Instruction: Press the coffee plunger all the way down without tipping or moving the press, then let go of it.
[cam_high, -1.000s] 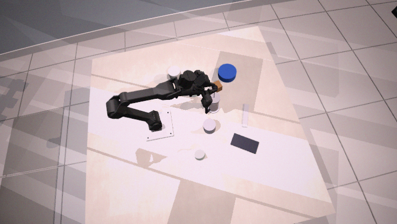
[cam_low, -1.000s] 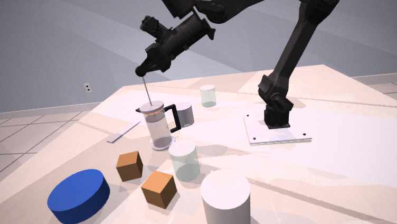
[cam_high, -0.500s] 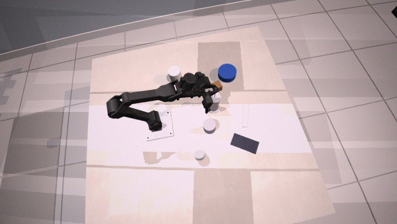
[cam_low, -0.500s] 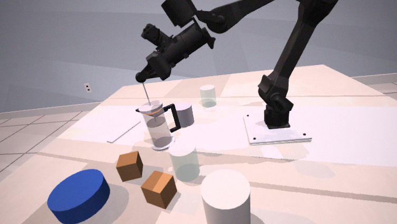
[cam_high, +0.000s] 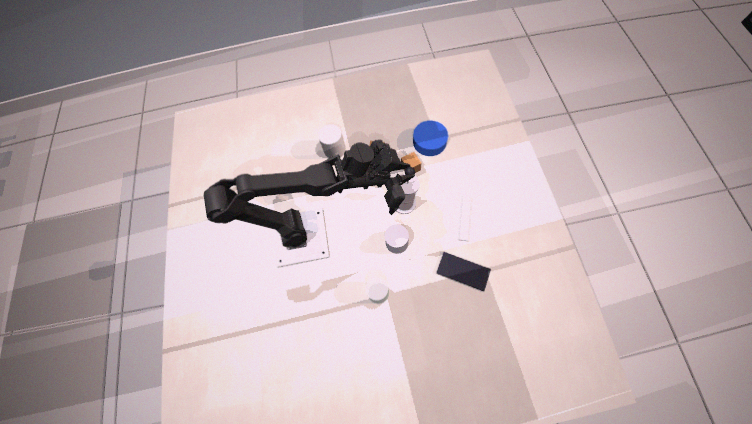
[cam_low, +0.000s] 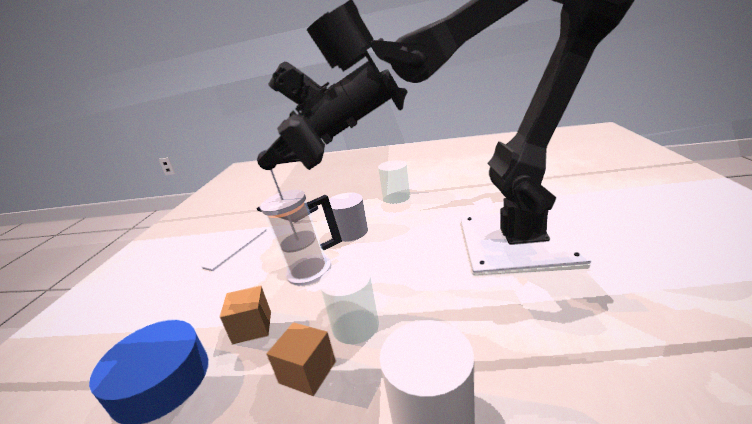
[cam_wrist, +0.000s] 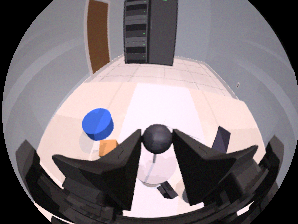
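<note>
Now: the glass coffee press 30 mm behind my gripper tip, 10 mm to the right of it and 100 mm below it. Also, from my gripper tip: black slab 100 mm ahead, 260 mm to the right, 200 mm below; blue disc 120 mm ahead, 210 mm to the left, 180 mm below; grey cylinder 70 mm behind, 130 mm to the right, 170 mm below.
</note>
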